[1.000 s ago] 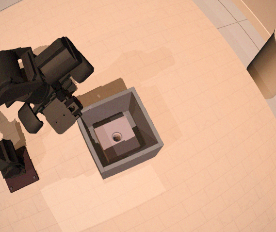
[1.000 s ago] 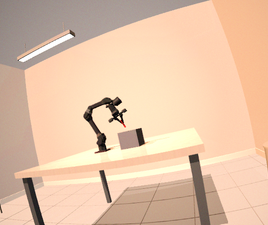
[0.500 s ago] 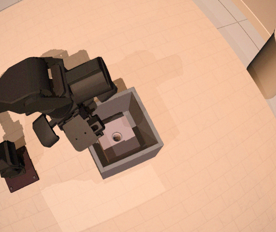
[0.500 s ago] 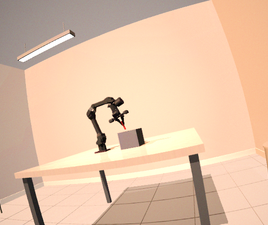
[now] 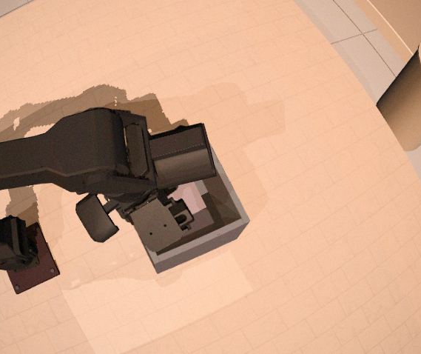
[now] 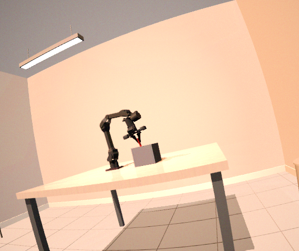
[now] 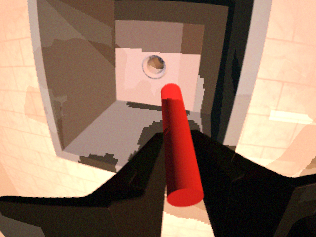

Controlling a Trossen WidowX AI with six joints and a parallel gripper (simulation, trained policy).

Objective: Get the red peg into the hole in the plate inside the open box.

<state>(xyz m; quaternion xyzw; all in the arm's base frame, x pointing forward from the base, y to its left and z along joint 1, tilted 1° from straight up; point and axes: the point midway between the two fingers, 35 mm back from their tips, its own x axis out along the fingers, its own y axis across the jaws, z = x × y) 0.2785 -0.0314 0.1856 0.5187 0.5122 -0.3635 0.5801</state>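
My gripper tip is 40 mm short of the plate, 10 mm to the left of it and 120 mm above it. Also, from my gripper tip: red peg: right at my gripper tip.
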